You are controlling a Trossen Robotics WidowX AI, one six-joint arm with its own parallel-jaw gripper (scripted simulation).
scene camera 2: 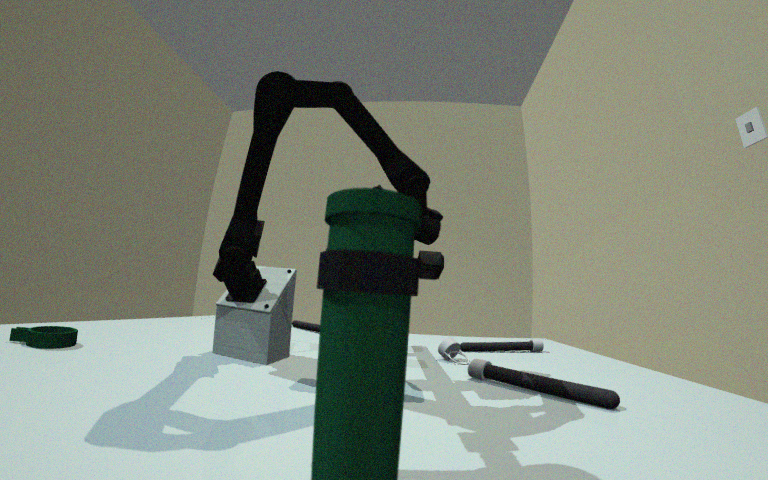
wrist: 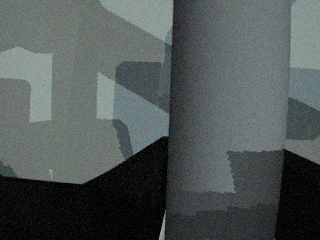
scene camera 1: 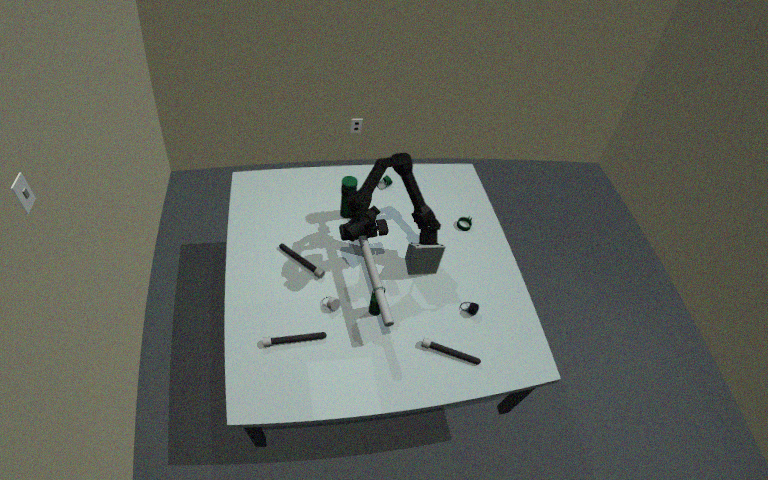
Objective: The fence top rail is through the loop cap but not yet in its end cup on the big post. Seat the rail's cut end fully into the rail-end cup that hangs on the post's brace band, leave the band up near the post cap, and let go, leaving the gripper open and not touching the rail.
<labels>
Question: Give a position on a grey top rail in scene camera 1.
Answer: At 379, 293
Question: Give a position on a grey top rail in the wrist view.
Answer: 228, 96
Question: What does my gripper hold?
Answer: A grey top rail.
</labels>
